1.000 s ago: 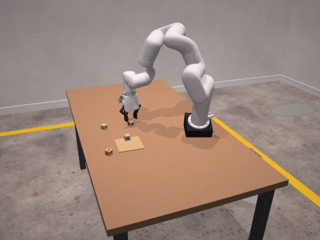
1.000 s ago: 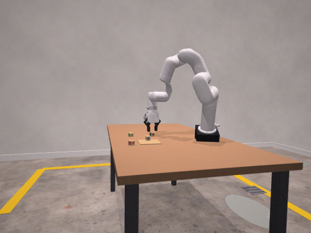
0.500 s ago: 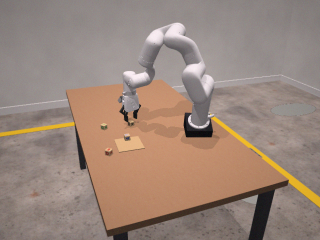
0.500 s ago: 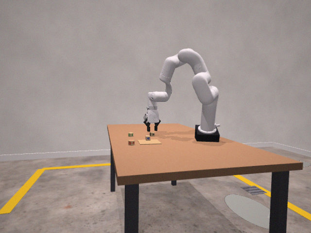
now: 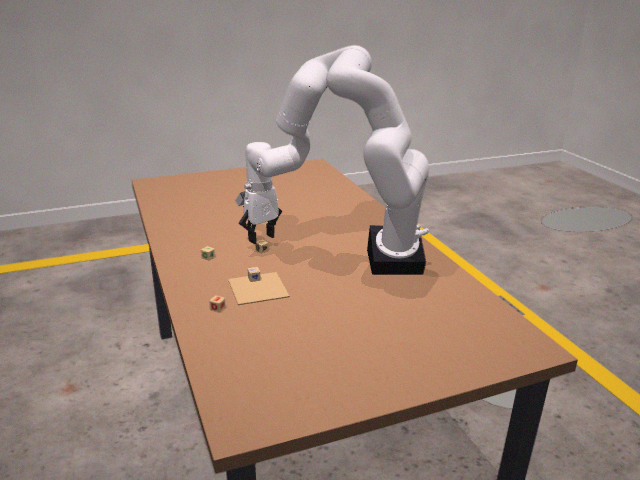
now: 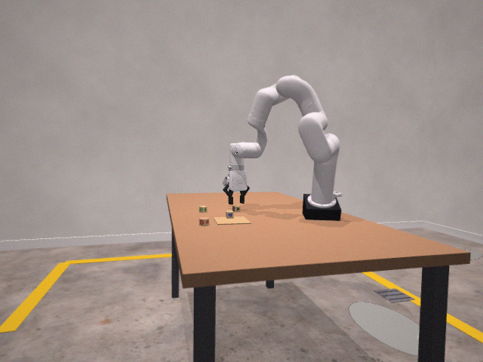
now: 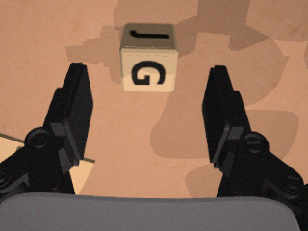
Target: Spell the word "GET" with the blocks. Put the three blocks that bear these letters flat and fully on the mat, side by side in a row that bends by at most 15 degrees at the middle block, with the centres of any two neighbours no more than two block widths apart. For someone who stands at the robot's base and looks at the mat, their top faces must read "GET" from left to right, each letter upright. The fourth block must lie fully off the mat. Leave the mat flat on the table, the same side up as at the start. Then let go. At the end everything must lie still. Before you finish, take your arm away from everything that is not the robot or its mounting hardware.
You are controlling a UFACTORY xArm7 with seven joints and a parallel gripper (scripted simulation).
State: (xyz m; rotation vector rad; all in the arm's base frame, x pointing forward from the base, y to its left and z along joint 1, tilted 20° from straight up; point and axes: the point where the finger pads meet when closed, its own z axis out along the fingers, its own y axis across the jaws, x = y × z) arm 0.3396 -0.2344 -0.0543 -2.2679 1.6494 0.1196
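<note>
My gripper is now 40 mm above the black-lettered block. Round my hand: green-lettered block 170 mm ahead, 10 mm to the right, 40 mm below; then tan mat 80 mm ahead, 220 mm to the left, 50 mm below; then red-lettered block 210 mm ahead, 280 mm to the left, 40 mm below.
</note>
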